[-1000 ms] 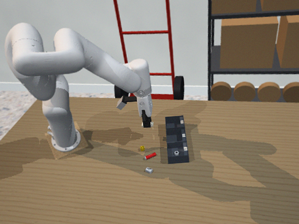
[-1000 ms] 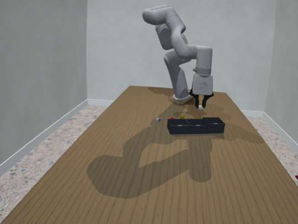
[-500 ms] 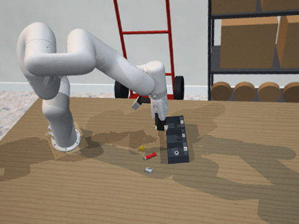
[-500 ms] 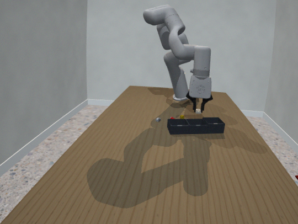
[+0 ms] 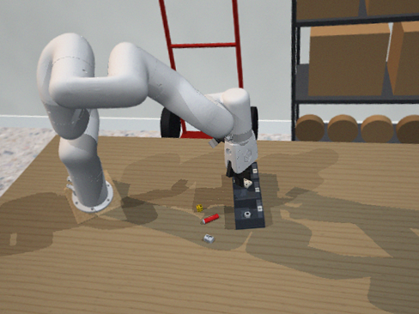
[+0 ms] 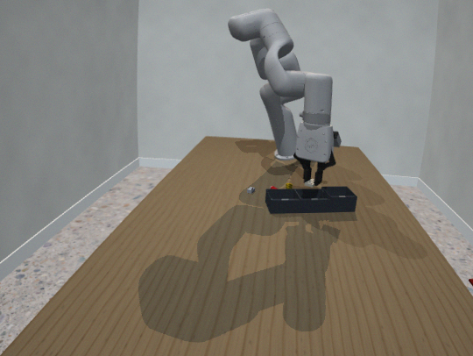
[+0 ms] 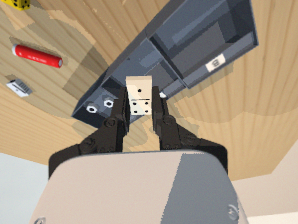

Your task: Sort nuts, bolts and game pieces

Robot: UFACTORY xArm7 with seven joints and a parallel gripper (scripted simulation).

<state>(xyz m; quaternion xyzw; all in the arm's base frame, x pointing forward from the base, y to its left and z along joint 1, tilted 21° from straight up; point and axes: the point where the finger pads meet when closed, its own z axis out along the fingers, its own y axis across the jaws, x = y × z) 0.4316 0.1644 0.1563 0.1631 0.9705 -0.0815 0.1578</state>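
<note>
My hand is 20 mm above the white domino. Also, from my hand: yellow die: 120 mm behind, 80 mm to the right, 80 mm below; then dark bin: 70 mm below, 10 mm ahead; then red cylinder: 110 mm to the right, 80 mm below, 70 mm behind.
</note>
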